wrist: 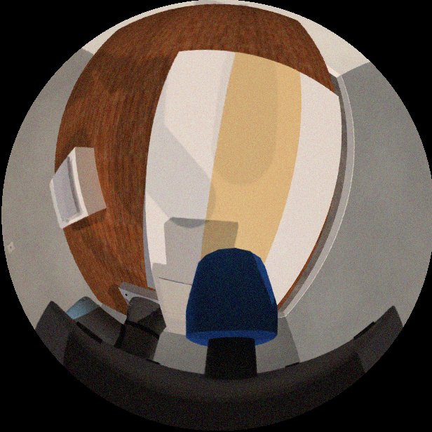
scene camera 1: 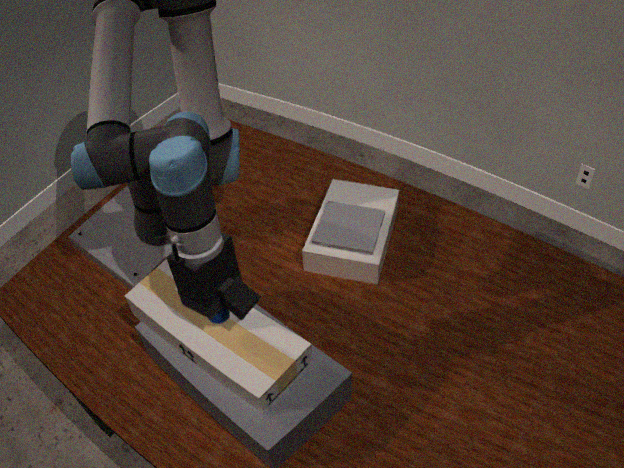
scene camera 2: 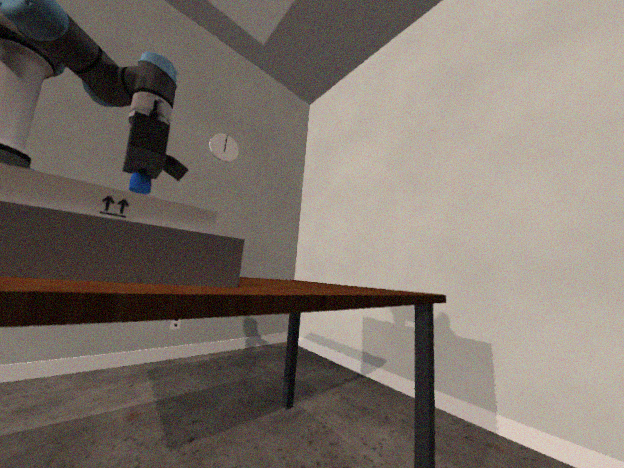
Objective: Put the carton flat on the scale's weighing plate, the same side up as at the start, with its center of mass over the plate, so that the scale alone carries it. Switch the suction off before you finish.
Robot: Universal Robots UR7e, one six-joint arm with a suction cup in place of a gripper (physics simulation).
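Pixels of known places: hand at its tool point: (scene camera 1: pixel 218 315) (scene camera 2: pixel 139 191); arm's base at its link origin: (scene camera 1: pixel 164 222).
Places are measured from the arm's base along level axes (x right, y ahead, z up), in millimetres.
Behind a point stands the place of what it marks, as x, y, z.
The carton (scene camera 1: pixel 241 347) @(240, 435, 122) (scene camera 2: pixel 171 207) @(296, 428, 110) (wrist: pixel 255 125), white with a tan tape strip on top, lies flat on a long grey block (scene camera 1: pixel 302 403) @(254, 556, 66) (scene camera 2: pixel 126 251) @(323, 374, 16). The arrows on its side point up in scene camera 2. My gripper (scene camera 1: pixel 218 318) (scene camera 2: pixel 140 189) (wrist: pixel 231 295), a blue suction cup, is open, over the carton's top near the tape's edge. A very small gap seems to show under the cup in scene camera 2. The white scale (scene camera 1: pixel 342 264) @(-87, 433, 9) (wrist: pixel 91 185) stands apart from the carton, with its grey weighing plate (scene camera 1: pixel 348 226) @(-158, 407, 45) (wrist: pixel 66 192) bare.
The arm's grey base plate (scene camera 1: pixel 108 241) @(122, -88, -1) lies at the left, close to the carton's far end. The wooden table (scene camera 1: pixel 453 352) @(-22, 721, -32) (scene camera 2: pixel 302 302) @(489, 615, -45) (wrist: pixel 117 100) carries the block and scale. Walls stand behind the table.
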